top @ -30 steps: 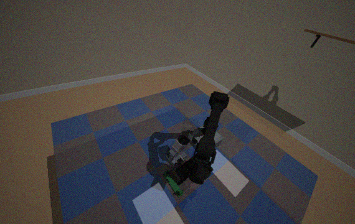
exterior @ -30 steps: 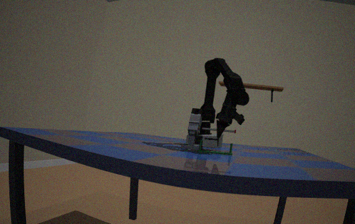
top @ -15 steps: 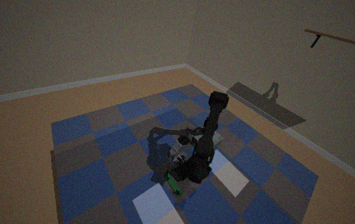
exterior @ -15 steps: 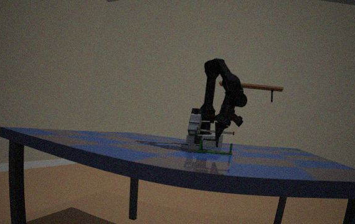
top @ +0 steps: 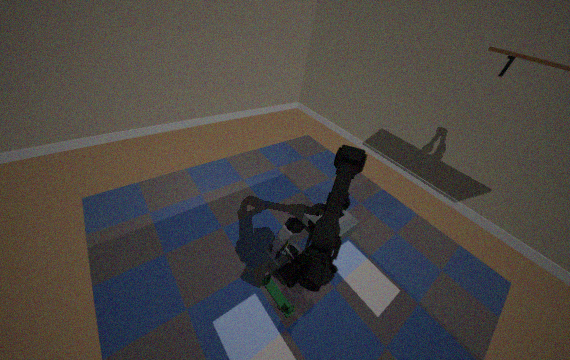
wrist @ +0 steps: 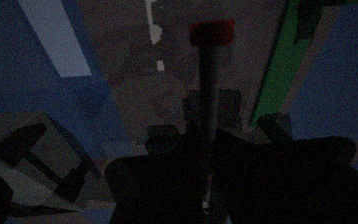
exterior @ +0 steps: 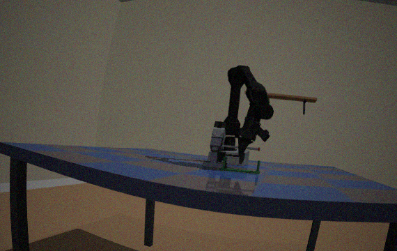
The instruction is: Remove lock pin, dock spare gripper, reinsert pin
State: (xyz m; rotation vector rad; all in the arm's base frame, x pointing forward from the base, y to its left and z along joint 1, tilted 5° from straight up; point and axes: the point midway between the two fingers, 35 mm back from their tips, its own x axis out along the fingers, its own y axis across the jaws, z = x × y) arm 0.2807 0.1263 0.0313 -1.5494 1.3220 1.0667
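Right now the socket is 90 mm to the right of my gripper tip. Round my gripper tip: spare gripper: 20 mm behind, 100 mm to the right, 70 mm above; green rack: 90 mm ahead, 30 mm to the left, 30 mm below.
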